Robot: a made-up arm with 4 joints.
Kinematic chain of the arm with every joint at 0, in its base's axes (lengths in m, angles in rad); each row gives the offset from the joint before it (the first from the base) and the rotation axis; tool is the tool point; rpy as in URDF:
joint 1: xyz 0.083 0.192 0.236 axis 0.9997 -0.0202 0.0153
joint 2: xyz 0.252 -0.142 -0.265 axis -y
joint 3: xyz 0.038 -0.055 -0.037 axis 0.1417 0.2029 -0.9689
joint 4: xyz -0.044 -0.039 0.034 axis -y
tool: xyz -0.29 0.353 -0.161 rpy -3.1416 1.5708 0
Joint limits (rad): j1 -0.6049..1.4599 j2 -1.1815..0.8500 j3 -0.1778..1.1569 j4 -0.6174..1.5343
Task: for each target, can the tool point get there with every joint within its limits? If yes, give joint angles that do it. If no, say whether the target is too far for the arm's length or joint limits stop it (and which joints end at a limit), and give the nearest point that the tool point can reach.
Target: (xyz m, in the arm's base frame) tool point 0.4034 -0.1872 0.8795
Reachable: no: joint limits stop it (at a limit: joint 1, joint 3, joint 4) | nearest point 0.3550 0.2643 0.4833 | short by 0.603 m
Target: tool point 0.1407 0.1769 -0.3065
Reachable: yes | joints -0.2753 0.2134 0.0528 0.2056
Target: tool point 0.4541 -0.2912 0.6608
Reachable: no: joint limits stop it (at a limit: joint 1, joint 2, joint 4) | nearest point 0.2451 0.1606 0.3793 | short by 0.572 m
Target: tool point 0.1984 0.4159 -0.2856
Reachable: yes | joints 0.1028 -1.0201 0.9435 0.7133
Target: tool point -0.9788 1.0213 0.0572
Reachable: no: too far | nearest point -0.0192 0.6060 0.1515 | short by 1.050 m
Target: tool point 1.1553 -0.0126 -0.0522
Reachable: no: too far | nearest point 0.7931 0.0125 -0.0281 | short by 0.364 m
